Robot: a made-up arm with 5 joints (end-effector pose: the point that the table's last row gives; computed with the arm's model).
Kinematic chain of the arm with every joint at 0, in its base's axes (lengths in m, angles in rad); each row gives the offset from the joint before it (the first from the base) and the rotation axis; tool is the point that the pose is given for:
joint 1: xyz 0 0 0.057 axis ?
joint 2: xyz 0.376 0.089 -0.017 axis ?
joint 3: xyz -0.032 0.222 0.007 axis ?
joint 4: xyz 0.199 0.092 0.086 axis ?
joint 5: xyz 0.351 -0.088 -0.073 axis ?
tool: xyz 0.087 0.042 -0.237
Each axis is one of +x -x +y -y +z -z.
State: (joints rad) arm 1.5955 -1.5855 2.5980 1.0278 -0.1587
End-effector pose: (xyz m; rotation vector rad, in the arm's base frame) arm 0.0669 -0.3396 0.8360 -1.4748 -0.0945 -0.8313
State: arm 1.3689 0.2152 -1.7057 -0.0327 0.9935
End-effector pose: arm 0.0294 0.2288 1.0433 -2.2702 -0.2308 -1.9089
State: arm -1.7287 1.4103 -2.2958 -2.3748 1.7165
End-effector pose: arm -0.2239 0.1074 0.0931 -1.2451 -1.9580 -0.5365
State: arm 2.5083 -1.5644 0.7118 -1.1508 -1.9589
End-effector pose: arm -0.6162 0.1448 0.6152 -2.2290 -1.3405 -1.5605
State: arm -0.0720 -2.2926 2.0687 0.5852 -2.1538
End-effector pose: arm 0.8366 -0.0350 -0.3020 0.2163 0.5949 -0.2729
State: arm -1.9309 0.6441 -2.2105 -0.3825 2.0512
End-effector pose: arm -0.4077 0.6460 -0.6772 1.2799 1.7075 -1.0608
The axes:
joint 1: -y
joint 2: -x
joint 3: +x
joint 4: +z
joint 5: -x

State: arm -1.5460 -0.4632 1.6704 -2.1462 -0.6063
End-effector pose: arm -0.0886 0.5886 -0.3184 0.2798 -1.2952 2.0170
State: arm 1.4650 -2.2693 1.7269 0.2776 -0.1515
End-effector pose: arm -0.0346 -0.3537 1.0333 -1.6801 -0.5527 -1.3521
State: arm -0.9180 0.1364 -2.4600 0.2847 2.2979
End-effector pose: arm 0.5359 0.4386 -0.8495 1.1304 0.7110 -0.9084
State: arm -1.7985 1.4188 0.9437 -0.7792 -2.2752
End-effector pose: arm -0.1852 0.0698 -0.8245 0.8932 0.4961 -1.3935
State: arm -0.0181 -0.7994 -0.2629 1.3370 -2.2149
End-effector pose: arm 0.5807 0.6027 0.6298 2.2250 1.3304 1.1709
